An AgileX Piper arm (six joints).
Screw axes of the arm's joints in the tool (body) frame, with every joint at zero. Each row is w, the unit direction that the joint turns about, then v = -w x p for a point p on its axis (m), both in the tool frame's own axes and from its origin. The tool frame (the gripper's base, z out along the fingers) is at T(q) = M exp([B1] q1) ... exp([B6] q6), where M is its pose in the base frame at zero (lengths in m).
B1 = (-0.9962, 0, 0.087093, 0, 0.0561, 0)
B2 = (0, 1, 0, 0.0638, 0, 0.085)
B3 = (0, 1, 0, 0.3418, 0, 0.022)
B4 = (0, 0, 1, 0, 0, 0)
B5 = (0, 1, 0, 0.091, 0, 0)
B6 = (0, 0, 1, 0, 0, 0)
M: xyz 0.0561 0 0.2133 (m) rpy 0 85 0 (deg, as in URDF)
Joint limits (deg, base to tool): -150..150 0..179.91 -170..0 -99.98..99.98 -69.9..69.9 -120..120
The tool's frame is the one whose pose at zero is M.
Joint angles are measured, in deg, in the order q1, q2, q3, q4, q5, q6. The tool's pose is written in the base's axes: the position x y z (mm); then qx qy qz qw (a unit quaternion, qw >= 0). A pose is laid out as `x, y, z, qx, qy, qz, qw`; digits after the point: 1 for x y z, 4 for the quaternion.
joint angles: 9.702 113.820 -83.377 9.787 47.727 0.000
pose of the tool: 404.1, 80.7, 191.8, -0.0360, 0.9861, 0.0829, 0.1393
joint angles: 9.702 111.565 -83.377 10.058 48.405 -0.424
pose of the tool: 400.1, 80.5, 207.7, -0.0400, 0.9836, 0.0867, 0.1528
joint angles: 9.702 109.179 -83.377 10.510 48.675 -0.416
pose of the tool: 395.8, 80.3, 224.5, -0.0393, 0.9802, 0.0926, 0.1705
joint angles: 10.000 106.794 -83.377 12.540 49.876 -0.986
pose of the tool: 388.9, 83.9, 241.0, -0.0403, 0.9769, 0.1097, 0.1791
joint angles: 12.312 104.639 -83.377 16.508 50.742 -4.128
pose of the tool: 378.6, 103.1, 256.5, -0.0725, 0.9694, 0.1408, 0.1877
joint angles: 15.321 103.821 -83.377 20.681 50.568 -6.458
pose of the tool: 370.2, 127.2, 263.8, -0.1006, 0.9606, 0.1746, 0.1915
